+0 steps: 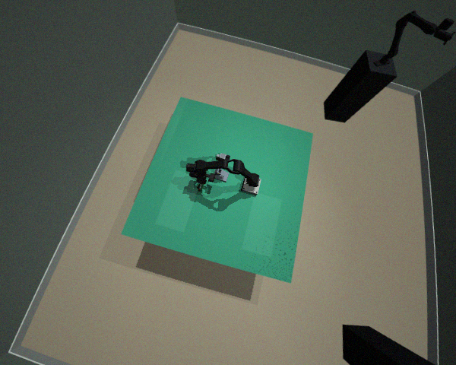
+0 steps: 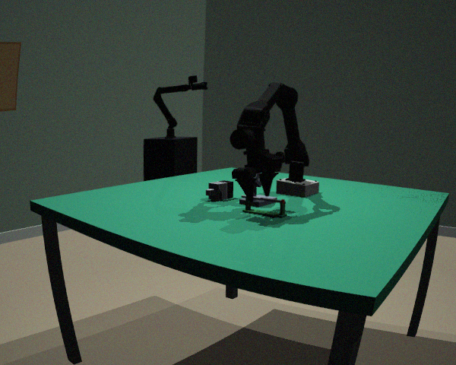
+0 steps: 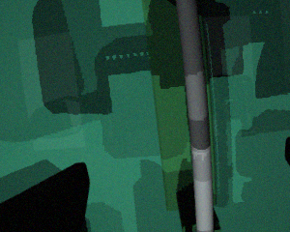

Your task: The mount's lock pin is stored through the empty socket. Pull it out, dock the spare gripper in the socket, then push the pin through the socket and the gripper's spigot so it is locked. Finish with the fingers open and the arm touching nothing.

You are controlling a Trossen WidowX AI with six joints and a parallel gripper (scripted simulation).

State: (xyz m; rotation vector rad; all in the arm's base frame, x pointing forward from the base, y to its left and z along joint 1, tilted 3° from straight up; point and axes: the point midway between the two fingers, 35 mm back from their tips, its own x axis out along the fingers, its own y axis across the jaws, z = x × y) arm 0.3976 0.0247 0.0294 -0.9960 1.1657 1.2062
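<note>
My gripper tip is 2 cm to the right of the green cradle, 2 cm above it and 1 cm short of it. From my gripper tip the other things lie so: mount: 12 cm behind, 7 cm to the right, 1 cm above; spare gripper: 22 cm to the right, 13 cm behind, 2 cm below.
</note>
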